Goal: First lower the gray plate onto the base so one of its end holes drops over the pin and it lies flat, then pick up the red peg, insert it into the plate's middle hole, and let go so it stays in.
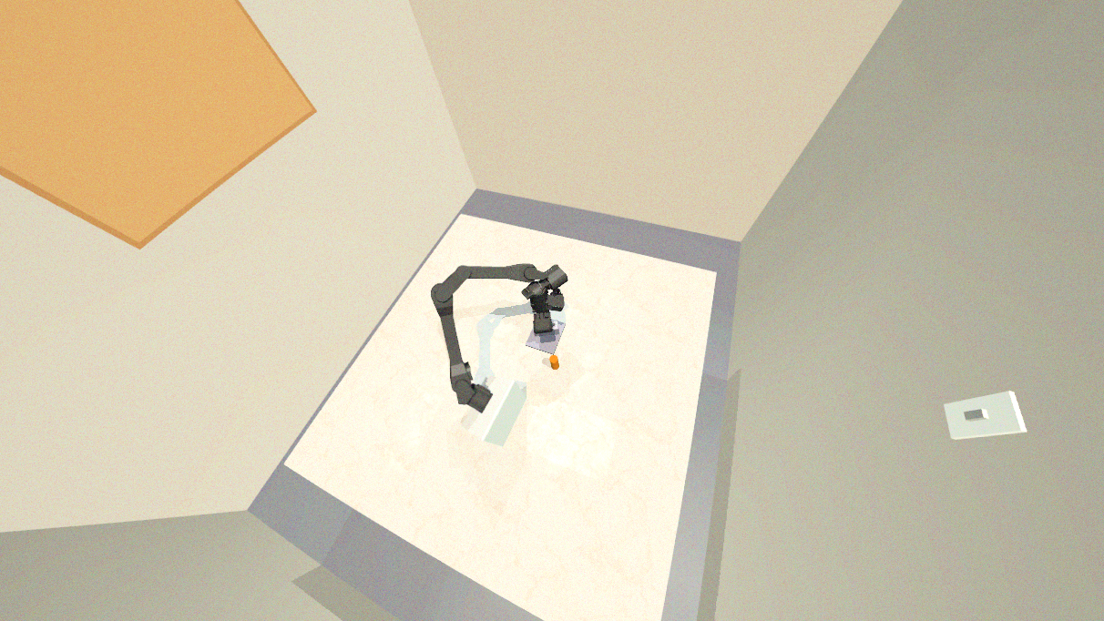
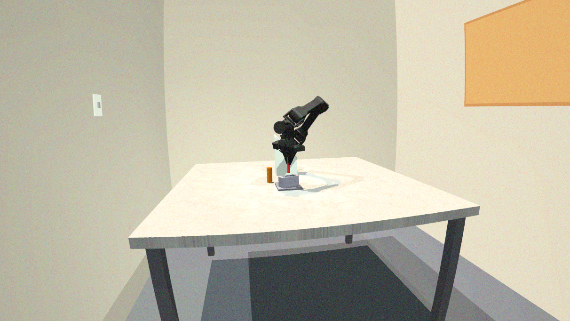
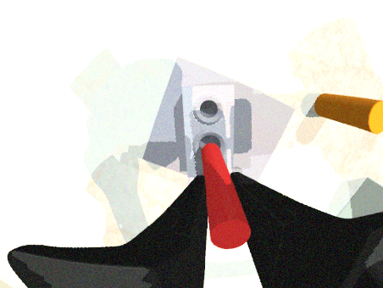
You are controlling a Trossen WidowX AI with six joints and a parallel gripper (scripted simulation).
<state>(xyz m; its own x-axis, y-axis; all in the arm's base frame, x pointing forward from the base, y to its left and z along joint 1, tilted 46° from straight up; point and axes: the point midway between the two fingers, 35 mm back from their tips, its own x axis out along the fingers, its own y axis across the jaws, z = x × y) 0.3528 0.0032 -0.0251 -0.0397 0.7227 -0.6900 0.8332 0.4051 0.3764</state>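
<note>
Right now my gripper tip is 7 cm above the gray plate. The rest, counted from my gripper tip: red peg right at my gripper tip; orange cylinder 11 cm behind, 10 cm to the right, 8 cm below; base 11 cm below, 2 cm behind, 1 cm to the left.
</note>
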